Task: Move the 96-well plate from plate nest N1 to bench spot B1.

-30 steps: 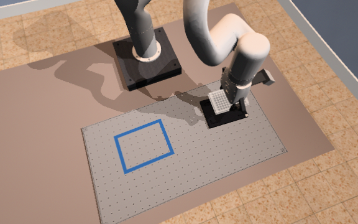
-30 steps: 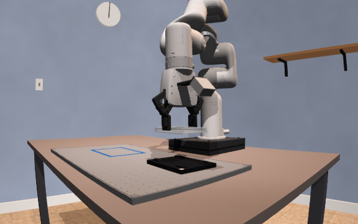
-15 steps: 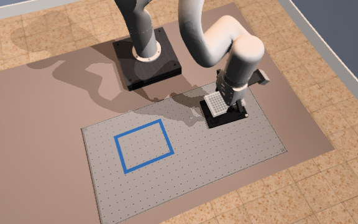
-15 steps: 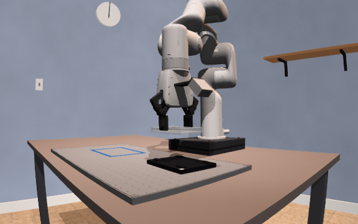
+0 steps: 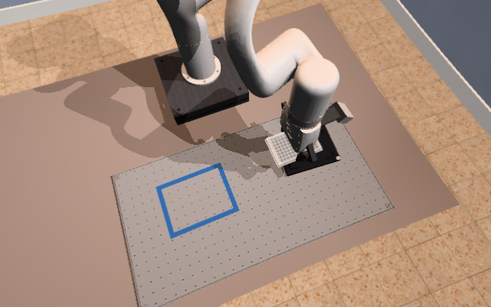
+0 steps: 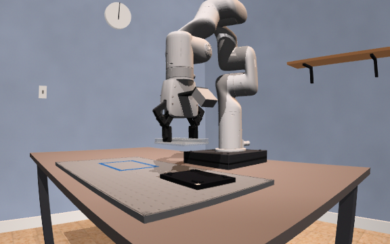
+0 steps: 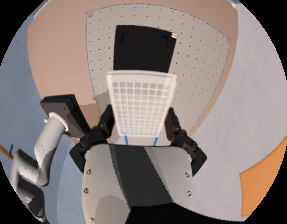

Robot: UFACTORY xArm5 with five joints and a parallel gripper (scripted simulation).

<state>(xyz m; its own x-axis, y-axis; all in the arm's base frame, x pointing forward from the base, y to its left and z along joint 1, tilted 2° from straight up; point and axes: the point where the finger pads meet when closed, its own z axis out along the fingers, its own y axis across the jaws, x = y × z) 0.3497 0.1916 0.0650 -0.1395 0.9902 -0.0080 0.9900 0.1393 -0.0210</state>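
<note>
My hand is 1 cm past the black plate nest, 6 cm to the right of it and 10 cm above it. Also, from my hand: 96-well plate 1 cm below.
</note>
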